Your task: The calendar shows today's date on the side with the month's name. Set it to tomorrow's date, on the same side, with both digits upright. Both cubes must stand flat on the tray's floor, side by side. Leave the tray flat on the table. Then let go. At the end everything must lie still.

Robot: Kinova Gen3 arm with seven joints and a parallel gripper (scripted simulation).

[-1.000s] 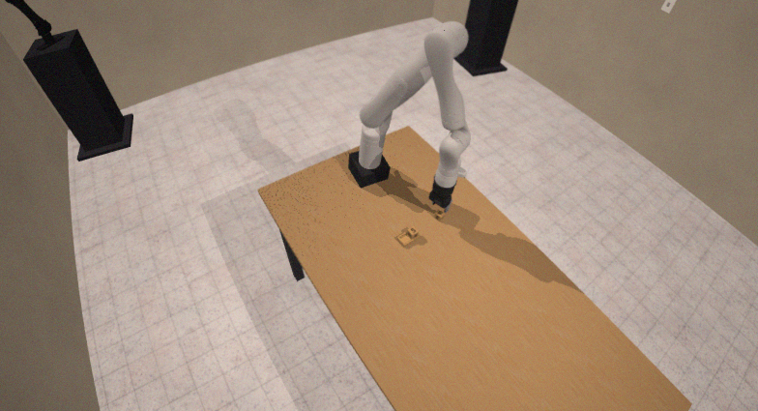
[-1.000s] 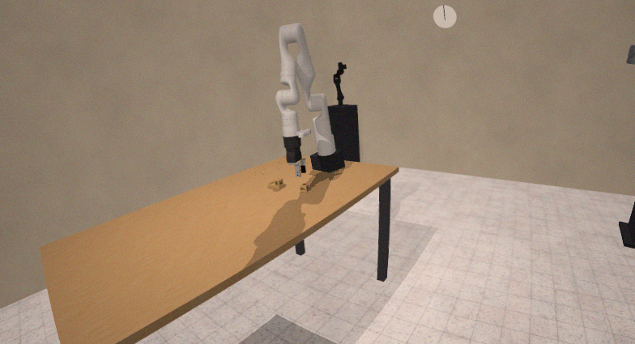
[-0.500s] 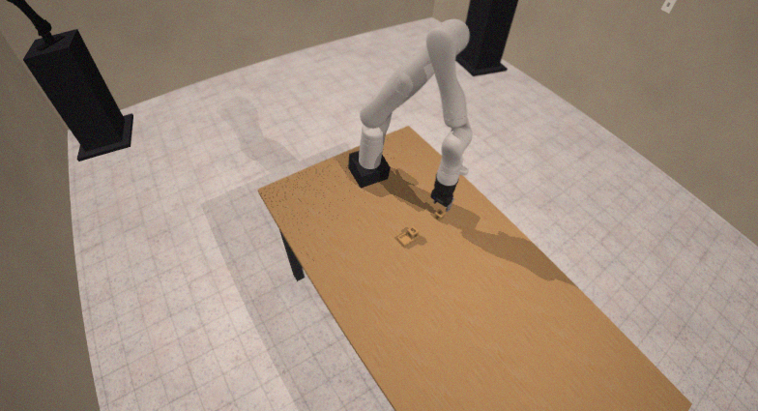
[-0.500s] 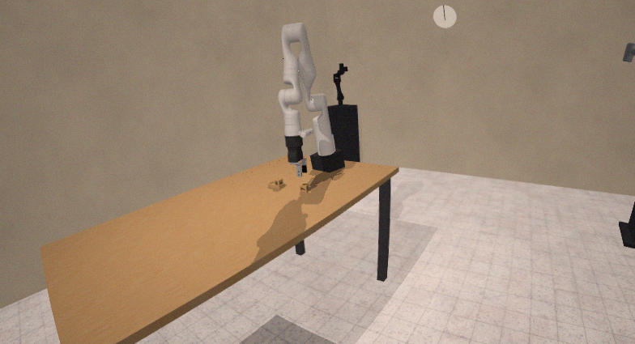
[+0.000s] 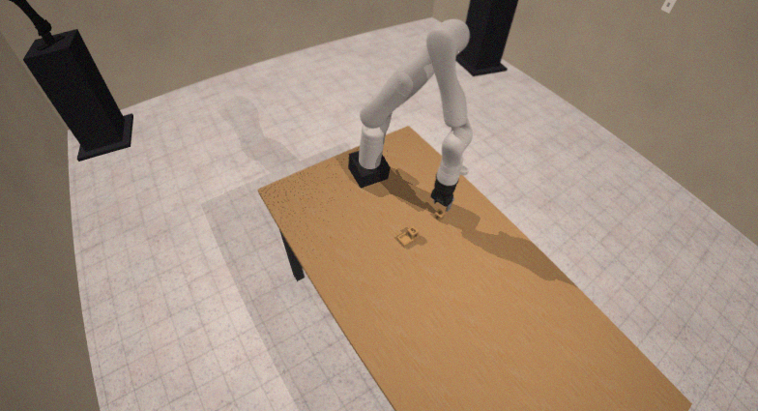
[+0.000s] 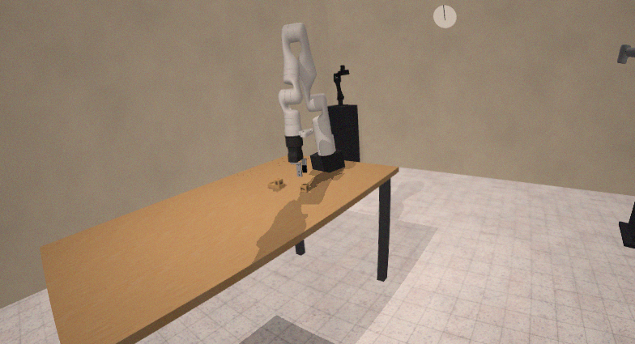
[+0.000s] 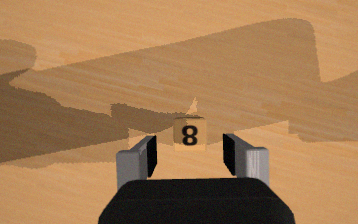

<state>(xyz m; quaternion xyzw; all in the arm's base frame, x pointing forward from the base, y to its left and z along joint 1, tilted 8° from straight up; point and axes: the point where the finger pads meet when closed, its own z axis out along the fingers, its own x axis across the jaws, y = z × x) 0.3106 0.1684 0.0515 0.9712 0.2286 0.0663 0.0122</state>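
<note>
Right now the wooden date cube is 8 cm below my hand. Round my hand: wooden tray 16 cm to the right, 9 cm below, 4 cm ahead.
</note>
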